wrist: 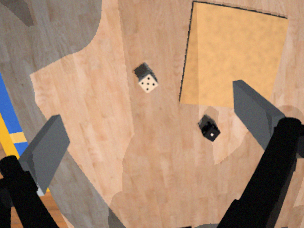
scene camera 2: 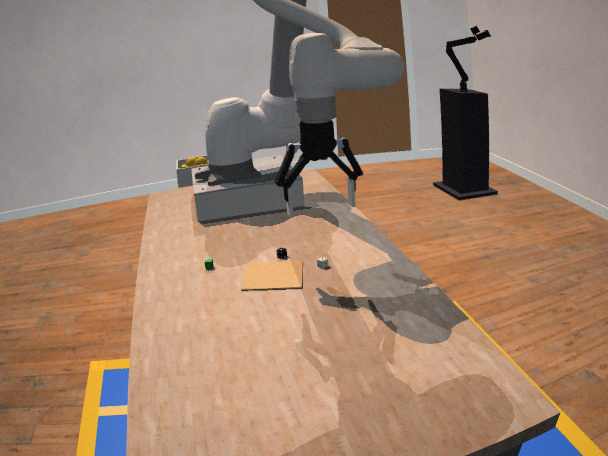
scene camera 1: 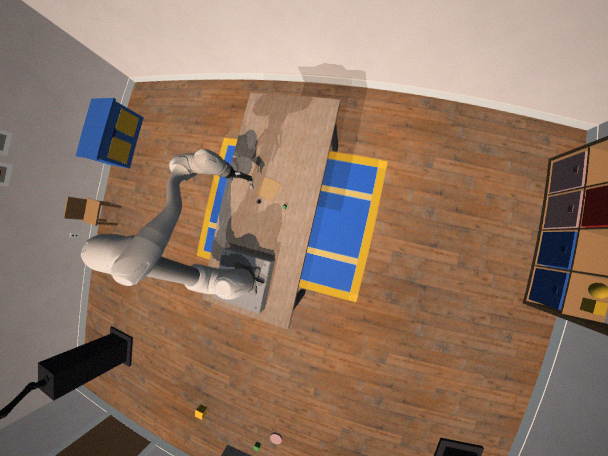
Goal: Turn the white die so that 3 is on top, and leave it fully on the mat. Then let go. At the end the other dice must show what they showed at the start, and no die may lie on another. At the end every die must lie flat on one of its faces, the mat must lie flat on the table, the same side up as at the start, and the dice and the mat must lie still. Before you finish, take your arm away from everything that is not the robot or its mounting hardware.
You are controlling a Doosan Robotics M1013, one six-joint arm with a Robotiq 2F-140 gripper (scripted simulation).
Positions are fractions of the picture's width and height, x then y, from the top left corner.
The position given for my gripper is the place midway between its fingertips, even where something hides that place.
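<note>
Tan mat (scene camera 2: 0.44,0.60), in the wrist view too (wrist: 0.73,0.21). My gripper (scene camera 2: 0.53,0.46), likewise in the wrist view (wrist: 0.49,0.50).
</note>
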